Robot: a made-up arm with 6 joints. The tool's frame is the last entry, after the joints. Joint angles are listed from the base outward. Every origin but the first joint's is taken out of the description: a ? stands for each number. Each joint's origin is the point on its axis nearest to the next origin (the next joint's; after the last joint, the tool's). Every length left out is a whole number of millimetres.
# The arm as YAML. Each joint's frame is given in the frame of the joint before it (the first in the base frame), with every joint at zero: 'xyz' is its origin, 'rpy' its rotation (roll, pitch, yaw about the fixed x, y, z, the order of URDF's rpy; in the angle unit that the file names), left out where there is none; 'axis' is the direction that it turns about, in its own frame. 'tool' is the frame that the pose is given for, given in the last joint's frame.
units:
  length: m
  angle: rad
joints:
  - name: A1
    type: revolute
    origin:
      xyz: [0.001, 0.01, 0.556]
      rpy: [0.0, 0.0, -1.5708]
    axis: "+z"
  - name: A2
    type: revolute
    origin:
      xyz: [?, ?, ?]
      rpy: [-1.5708, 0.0, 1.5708]
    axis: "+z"
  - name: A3
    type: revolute
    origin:
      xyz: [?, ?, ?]
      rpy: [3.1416, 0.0, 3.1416]
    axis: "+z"
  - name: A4
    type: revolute
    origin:
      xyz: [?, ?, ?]
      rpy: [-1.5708, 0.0, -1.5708]
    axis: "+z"
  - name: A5
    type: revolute
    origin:
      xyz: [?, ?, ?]
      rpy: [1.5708, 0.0, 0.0]
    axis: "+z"
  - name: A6
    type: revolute
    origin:
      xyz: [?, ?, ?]
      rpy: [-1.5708, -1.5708, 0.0]
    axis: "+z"
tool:
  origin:
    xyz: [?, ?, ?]
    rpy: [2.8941, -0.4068, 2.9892]
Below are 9 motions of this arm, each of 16 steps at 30 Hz.
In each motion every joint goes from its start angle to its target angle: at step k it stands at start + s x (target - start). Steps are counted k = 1, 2, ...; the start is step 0. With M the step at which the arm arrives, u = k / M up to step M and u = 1 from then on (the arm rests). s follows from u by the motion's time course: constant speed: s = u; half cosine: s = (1 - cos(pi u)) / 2; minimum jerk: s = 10 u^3 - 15 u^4 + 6 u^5.
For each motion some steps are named. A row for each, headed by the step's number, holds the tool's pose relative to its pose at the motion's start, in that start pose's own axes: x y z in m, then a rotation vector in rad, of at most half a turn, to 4 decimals.
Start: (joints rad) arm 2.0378 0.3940 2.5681 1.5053 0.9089 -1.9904
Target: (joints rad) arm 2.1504 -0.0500 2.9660 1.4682 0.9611 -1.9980
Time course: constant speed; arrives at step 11
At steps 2, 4, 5, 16:
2: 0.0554 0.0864 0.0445 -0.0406 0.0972 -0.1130
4: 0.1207 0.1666 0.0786 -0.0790 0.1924 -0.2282
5: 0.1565 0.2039 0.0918 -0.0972 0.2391 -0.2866
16: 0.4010 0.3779 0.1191 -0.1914 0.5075 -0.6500

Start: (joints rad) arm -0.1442 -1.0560 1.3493 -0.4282 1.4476 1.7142
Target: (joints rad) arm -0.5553 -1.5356 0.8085 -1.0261 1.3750 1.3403
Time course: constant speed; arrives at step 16
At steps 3, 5, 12, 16:
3: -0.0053 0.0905 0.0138 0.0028 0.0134 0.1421
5: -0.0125 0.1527 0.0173 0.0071 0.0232 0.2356
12: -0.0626 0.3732 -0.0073 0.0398 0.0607 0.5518
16: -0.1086 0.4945 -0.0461 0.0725 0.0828 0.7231

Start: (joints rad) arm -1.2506 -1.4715 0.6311 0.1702 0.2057 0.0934
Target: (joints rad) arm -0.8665 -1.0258 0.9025 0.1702 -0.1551 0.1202
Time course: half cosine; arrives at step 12
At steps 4, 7, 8, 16:
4: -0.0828 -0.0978 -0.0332 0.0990 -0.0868 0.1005
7: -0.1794 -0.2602 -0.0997 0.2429 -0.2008 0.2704
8: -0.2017 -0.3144 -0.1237 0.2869 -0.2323 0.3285
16: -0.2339 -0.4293 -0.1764 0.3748 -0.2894 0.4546

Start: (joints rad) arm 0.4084 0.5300 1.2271 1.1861 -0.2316 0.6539
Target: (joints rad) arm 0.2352 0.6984 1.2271 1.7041 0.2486 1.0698
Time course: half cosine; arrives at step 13
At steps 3, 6, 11, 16:
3: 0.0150 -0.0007 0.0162 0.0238 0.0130 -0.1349
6: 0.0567 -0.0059 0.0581 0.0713 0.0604 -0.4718
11: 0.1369 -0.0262 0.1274 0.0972 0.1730 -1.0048
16: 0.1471 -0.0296 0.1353 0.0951 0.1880 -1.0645

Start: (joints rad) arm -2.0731 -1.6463 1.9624 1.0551 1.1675 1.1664
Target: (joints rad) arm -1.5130 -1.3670 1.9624 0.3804 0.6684 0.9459
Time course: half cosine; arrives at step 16
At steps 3, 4, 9, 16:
3: 0.0394 0.0013 -0.0550 0.0581 0.0420 0.0721
4: 0.0667 0.0032 -0.0971 0.1027 0.0716 0.1250
9: 0.2133 0.0462 -0.4321 0.4708 0.2434 0.4986
16: 0.2621 0.1336 -0.7499 0.8589 0.3083 0.8058

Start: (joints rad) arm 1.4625 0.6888 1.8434 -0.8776 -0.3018 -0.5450
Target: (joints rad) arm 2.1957 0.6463 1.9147 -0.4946 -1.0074 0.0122
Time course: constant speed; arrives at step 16
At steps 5, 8, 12, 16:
5: 0.0197 -0.1519 0.0226 0.3065 -0.0520 -0.0157
8: 0.0462 -0.2375 0.0326 0.4937 -0.0500 -0.0235
12: 0.0966 -0.3418 0.0418 0.7411 -0.0106 -0.0319
16: 0.1615 -0.4323 0.0470 0.9805 0.0681 -0.0378

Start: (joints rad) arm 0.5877 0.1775 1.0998 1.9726 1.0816 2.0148
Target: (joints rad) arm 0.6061 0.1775 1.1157 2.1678 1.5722 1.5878
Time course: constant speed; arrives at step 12
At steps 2, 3, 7, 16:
2: -0.0031 -0.0034 0.0029 -0.0256 -0.0956 0.0265
3: -0.0046 -0.0051 0.0044 -0.0412 -0.1433 0.0393
7: -0.0108 -0.0118 0.0110 -0.1221 -0.3315 0.0875
16: -0.0188 -0.0198 0.0205 -0.2633 -0.5572 0.1402

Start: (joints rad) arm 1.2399 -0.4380 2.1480 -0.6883 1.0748 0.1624
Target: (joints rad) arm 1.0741 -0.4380 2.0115 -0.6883 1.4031 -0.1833
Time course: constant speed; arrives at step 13
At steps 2, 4, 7, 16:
2: 0.0134 -0.0058 -0.0154 -0.0385 0.0043 0.0401
4: 0.0265 -0.0109 -0.0310 -0.0765 0.0101 0.0810
7: 0.0454 -0.0173 -0.0548 -0.1327 0.0213 0.1440
16: 0.0806 -0.0257 -0.1032 -0.2410 0.0526 0.2767

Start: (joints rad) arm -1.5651 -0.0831 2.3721 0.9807 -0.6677 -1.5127
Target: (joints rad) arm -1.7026 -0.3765 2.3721 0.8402 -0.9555 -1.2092
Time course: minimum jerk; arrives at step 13
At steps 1, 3, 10, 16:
1: 0.0010 0.0007 0.0003 -0.0002 0.0001 -0.0007
3: 0.0210 0.0146 0.0066 -0.0036 0.0016 -0.0151
10: 0.2394 0.1586 0.0323 -0.0018 0.0183 -0.1417
16: 0.2621 0.1730 0.0309 0.0023 0.0208 -0.1528

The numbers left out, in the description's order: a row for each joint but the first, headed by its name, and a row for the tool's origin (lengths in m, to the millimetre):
A2: -0.025 -0.008 0.0
A3: -0.002 -0.629 0.0
A4: -0.594 -0.004 0.0
A5: -0.004 -0.226 0.0
A6: 0.025 0.023 0.0
tool: -0.004 -0.001 0.0

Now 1 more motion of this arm.
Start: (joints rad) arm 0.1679 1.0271 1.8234 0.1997 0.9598 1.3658
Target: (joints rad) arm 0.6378 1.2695 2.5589 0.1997 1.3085 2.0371
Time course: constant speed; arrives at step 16
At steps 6, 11, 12, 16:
6: -0.0102 0.1340 0.0724 0.0469 -0.3063 -0.1867
11: -0.0444 0.2442 0.1091 0.1829 -0.5646 -0.3054
12: -0.0536 0.2655 0.1136 0.2203 -0.6145 -0.3242
16: -0.0966 0.3471 0.1219 0.4021 -0.8029 -0.3817

